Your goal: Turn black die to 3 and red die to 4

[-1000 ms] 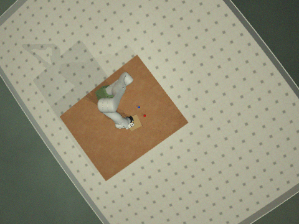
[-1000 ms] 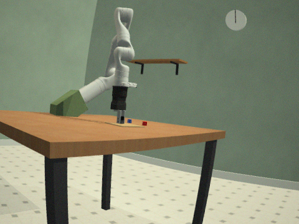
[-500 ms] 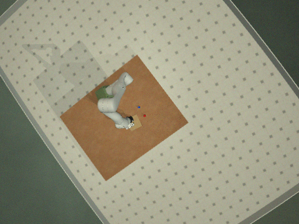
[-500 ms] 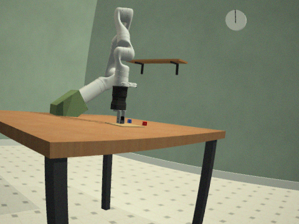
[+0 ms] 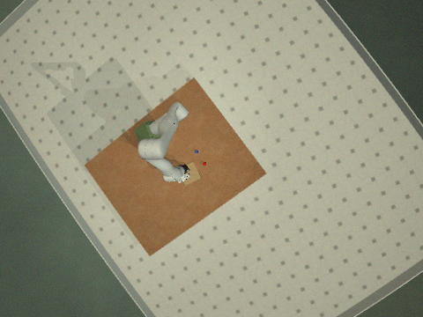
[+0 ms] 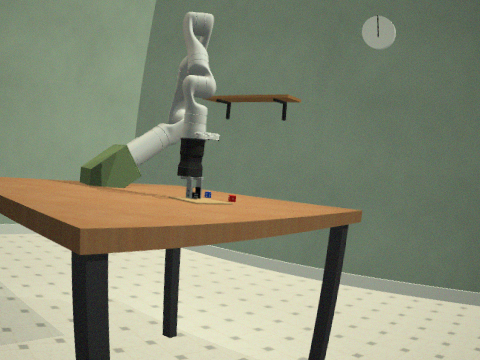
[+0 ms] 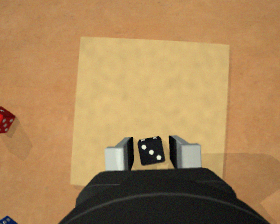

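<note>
My hand is 1 cm above the black die. The rest, counted from my hand: tan mat: 3 cm ahead, 2 cm below; then blue die: 8 cm behind, 15 cm to the left, 1 cm below; then red die: 3 cm ahead, 14 cm to the left, 1 cm below.
</note>
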